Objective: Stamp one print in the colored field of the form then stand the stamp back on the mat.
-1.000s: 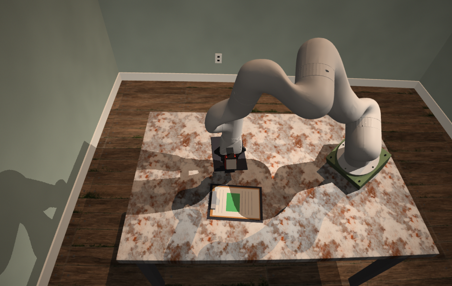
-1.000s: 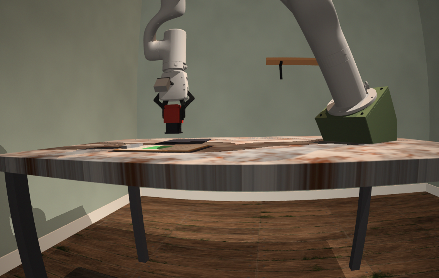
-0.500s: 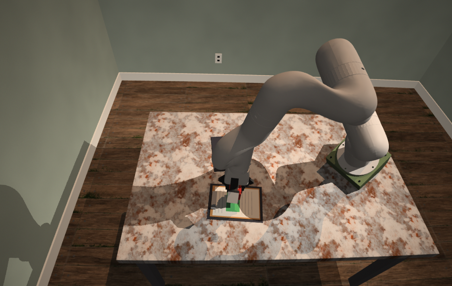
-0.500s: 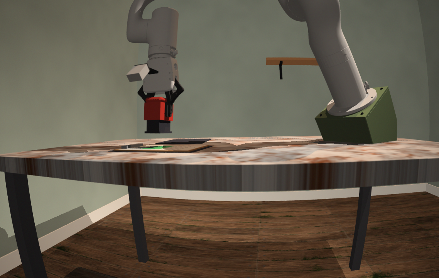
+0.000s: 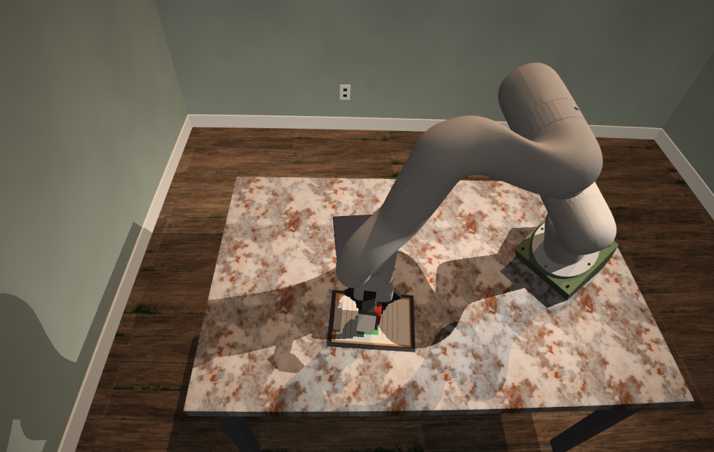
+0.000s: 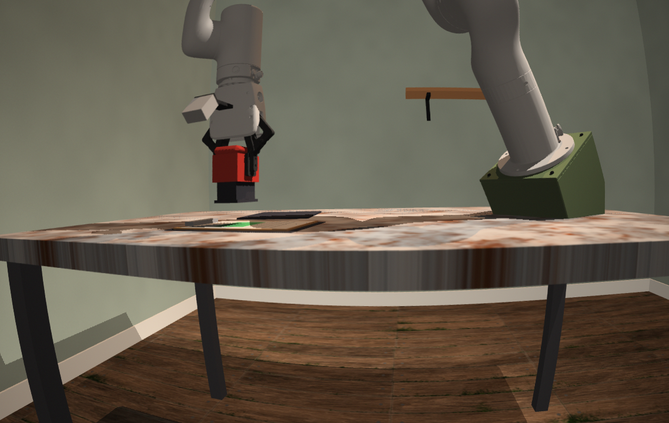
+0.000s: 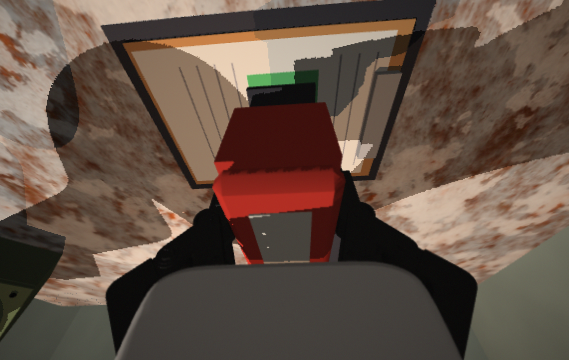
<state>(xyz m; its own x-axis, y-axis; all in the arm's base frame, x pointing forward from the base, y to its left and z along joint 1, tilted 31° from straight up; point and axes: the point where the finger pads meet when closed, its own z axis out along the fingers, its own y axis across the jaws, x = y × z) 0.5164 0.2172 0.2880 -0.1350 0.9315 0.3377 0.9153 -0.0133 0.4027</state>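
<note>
Right now the form is 10 cm below my hand and 1 cm to the right of it. From my hand the other things lie so: black base: 5 cm below; dark mat: 30 cm to the right, 11 cm below, 8 cm ahead; red stamp: 2 cm below.
</note>
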